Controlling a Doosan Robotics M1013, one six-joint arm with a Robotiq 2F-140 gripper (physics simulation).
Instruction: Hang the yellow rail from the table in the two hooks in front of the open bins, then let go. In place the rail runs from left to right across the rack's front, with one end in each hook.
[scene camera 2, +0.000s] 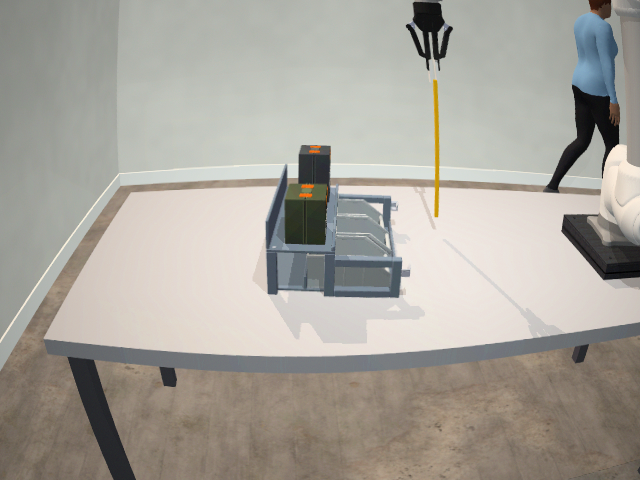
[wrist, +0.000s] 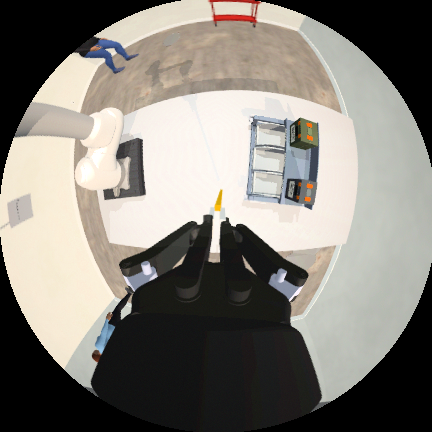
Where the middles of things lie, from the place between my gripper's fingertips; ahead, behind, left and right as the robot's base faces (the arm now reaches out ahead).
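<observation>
Dark case (scene camera 2: 314, 160) visible: from my hand, 300 mm ahead of it, 60 mm to the left of it and 250 mm below it. Green case (scene camera 2: 305, 204) also visible: well ahead of my hand, far to the left of it and far below it.
</observation>
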